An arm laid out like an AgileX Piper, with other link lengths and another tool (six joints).
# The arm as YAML. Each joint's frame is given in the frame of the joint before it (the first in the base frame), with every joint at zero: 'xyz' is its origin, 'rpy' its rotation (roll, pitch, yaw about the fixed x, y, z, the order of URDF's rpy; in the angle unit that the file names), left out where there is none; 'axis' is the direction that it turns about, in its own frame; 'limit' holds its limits. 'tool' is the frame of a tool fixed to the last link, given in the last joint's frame.
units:
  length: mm
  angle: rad
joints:
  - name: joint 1
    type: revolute
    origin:
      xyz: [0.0, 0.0, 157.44]
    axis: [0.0, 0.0, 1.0]
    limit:
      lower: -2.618
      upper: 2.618
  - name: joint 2
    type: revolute
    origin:
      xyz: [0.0, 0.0, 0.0]
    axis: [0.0, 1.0, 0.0]
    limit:
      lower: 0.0
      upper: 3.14
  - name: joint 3
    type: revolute
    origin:
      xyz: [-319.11, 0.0, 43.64]
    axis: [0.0, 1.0, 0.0]
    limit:
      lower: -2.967
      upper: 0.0
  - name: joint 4
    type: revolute
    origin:
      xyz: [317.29, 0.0, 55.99]
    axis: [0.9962, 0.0, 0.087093]
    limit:
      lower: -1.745
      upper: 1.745
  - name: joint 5
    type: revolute
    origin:
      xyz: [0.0, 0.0, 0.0]
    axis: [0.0, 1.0, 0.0]
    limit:
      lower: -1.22
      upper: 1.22
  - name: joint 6
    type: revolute
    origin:
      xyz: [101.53, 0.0, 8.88]
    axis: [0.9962, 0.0, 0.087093]
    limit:
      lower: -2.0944
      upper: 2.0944
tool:
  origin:
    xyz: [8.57, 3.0, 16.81]
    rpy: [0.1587, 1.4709, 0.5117]
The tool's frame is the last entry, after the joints.
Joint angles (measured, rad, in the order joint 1, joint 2, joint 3, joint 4, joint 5, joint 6), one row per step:
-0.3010 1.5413 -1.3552 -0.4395 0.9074 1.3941
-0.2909 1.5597 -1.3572 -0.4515 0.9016 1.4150
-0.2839 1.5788 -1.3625 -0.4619 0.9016 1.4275
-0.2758 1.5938 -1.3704 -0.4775 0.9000 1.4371
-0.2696 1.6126 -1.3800 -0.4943 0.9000 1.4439
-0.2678 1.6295 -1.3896 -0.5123 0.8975 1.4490
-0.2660 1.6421 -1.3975 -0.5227 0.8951 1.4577
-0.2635 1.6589 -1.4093 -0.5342 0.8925 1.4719
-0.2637 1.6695 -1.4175 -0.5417 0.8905 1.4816
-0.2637 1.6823 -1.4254 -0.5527 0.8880 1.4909
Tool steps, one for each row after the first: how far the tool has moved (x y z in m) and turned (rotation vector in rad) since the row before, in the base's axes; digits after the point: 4 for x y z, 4 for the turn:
0.0061 0.0017 -0.0062 0.0008 0.0040 -0.0023
0.0055 0.0006 -0.0057 -0.0009 0.0101 -0.0014
0.0052 0.0010 -0.0026 -0.0093 0.0050 0.0034
0.0057 0.0000 -0.0037 -0.0108 0.0100 0.0033
0.0048 -0.0017 -0.0027 -0.0136 0.0071 0.0017
0.0037 -0.0009 -0.0020 -0.0056 0.0008 -0.0021
0.0050 -0.0010 -0.0024 -0.0045 -0.0017 -0.0052
0.0029 -0.0014 -0.0012 -0.0030 -0.0025 -0.0054
0.0034 -0.0016 -0.0022 -0.0059 0.0006 -0.0039

